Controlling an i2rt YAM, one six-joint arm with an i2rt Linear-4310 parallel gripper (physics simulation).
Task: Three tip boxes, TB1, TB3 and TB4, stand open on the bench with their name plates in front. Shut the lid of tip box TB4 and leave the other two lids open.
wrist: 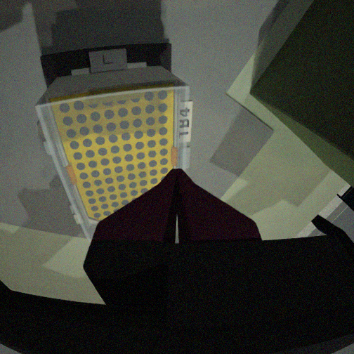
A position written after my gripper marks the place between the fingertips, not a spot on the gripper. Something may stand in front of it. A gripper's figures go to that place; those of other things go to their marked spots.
Labels:
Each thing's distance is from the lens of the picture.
my gripper [176,177]: 13 cm
clear lid [110,144]: 13 cm

